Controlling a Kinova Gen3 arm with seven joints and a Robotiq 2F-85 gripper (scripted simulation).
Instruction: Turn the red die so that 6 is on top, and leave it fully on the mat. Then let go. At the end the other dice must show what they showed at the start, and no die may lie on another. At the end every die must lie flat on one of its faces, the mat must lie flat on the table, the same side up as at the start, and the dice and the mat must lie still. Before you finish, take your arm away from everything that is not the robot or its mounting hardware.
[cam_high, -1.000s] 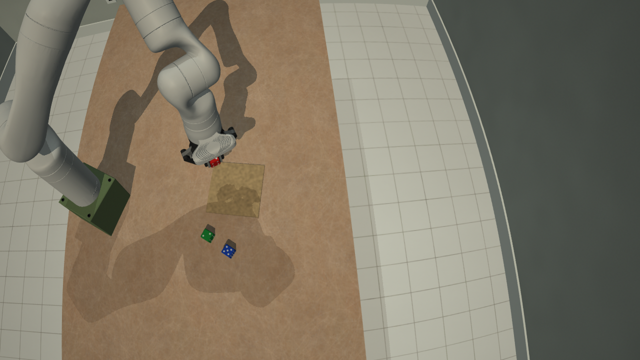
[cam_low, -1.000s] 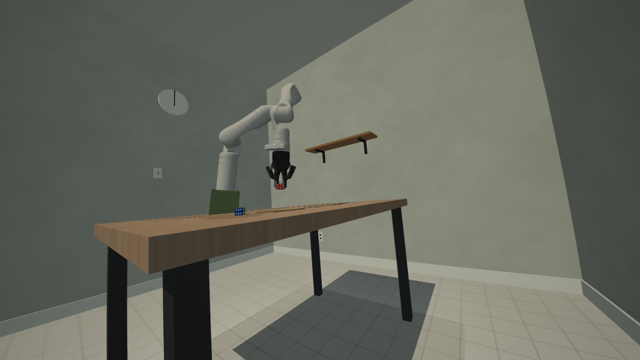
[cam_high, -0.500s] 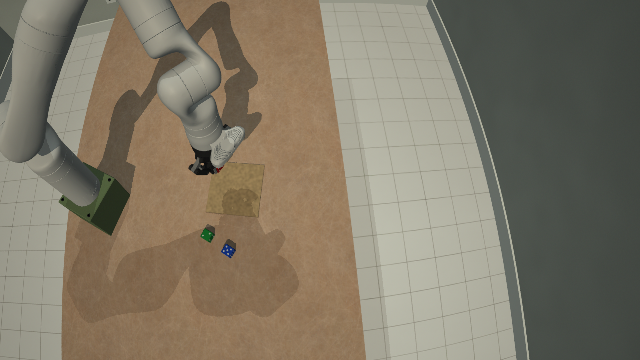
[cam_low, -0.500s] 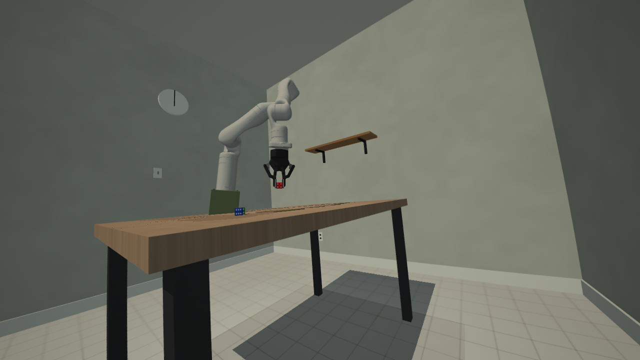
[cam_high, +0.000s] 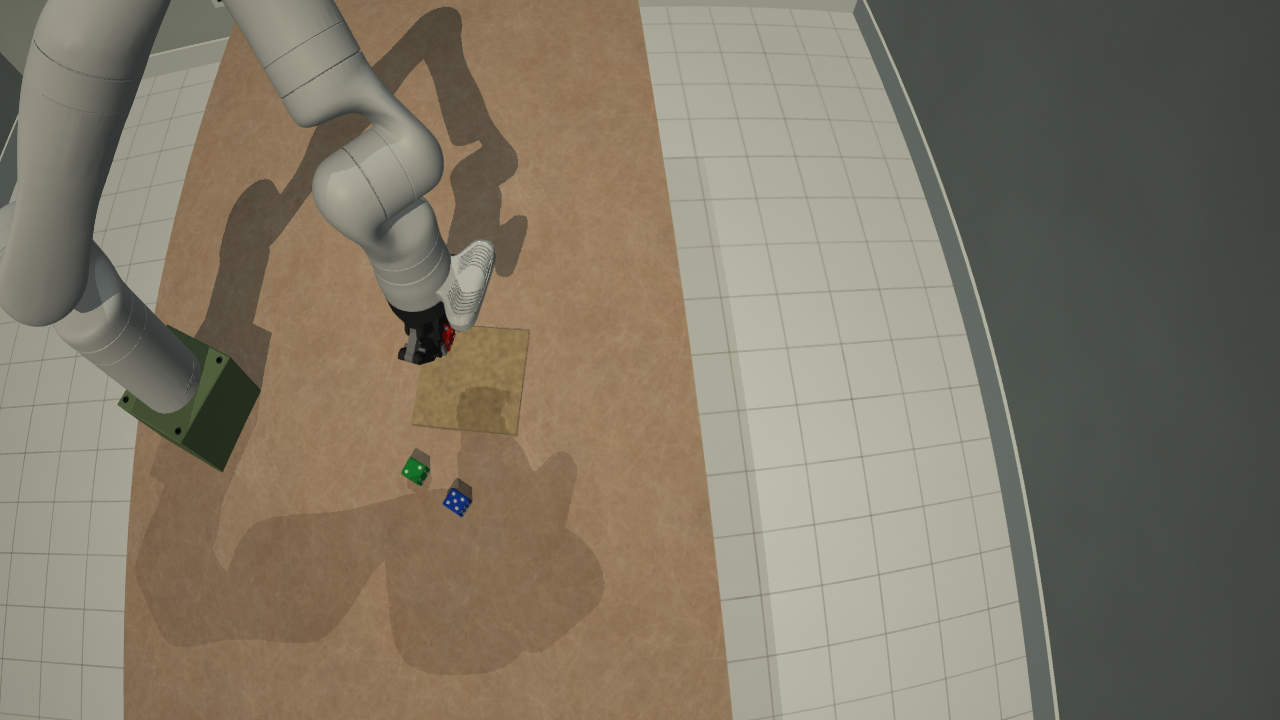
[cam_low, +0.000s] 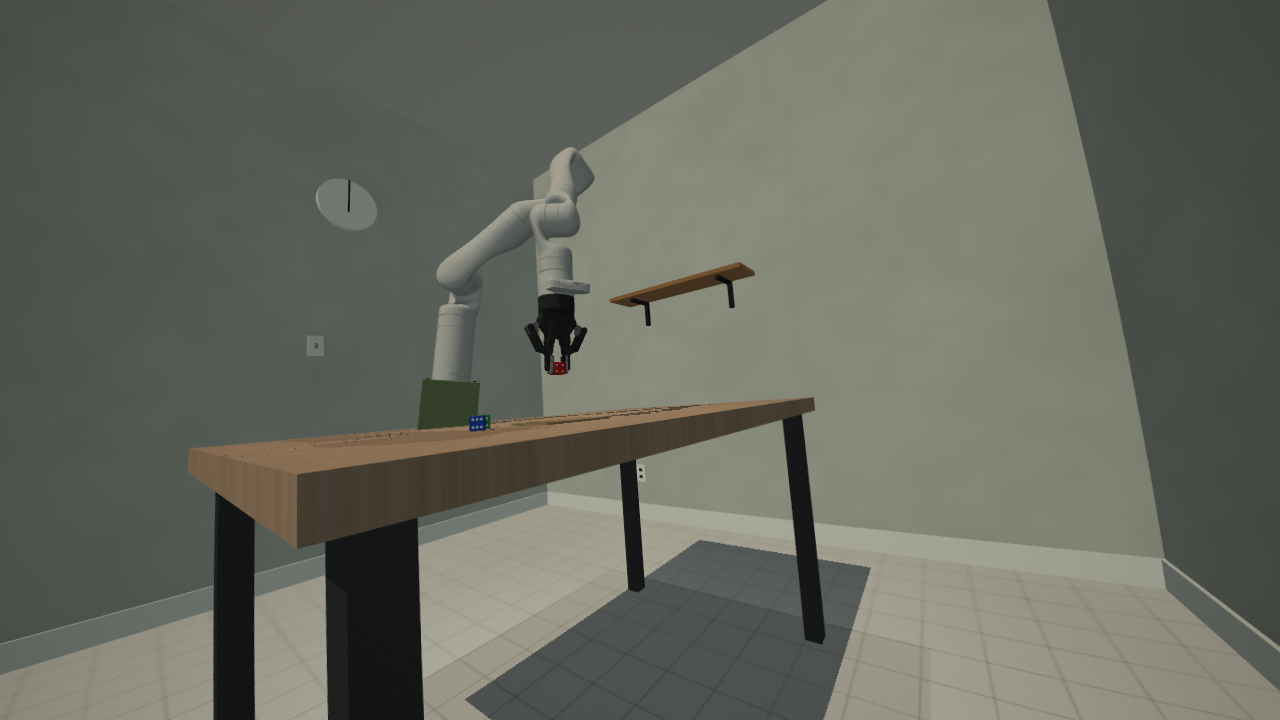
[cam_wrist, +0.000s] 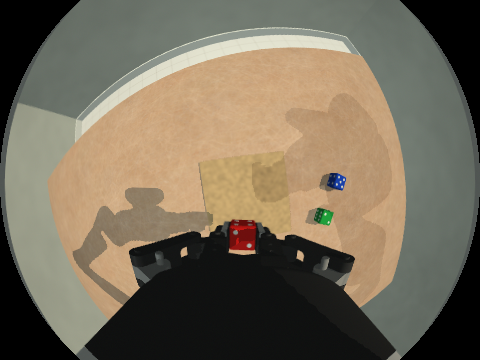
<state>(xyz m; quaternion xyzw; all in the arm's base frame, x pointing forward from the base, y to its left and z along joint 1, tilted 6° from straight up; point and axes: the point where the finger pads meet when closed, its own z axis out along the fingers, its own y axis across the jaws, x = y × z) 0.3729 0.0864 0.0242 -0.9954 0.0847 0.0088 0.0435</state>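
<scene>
Now: the tan mat 2 cm ahead of my hand, 1 cm to the right of it and 12 cm below it. From my hand the other things lie so: red die: 1 cm below; then green die: 4 cm behind, 14 cm to the right, 10 cm below; then blue die: 2 cm ahead, 18 cm to the right, 10 cm below.
</scene>
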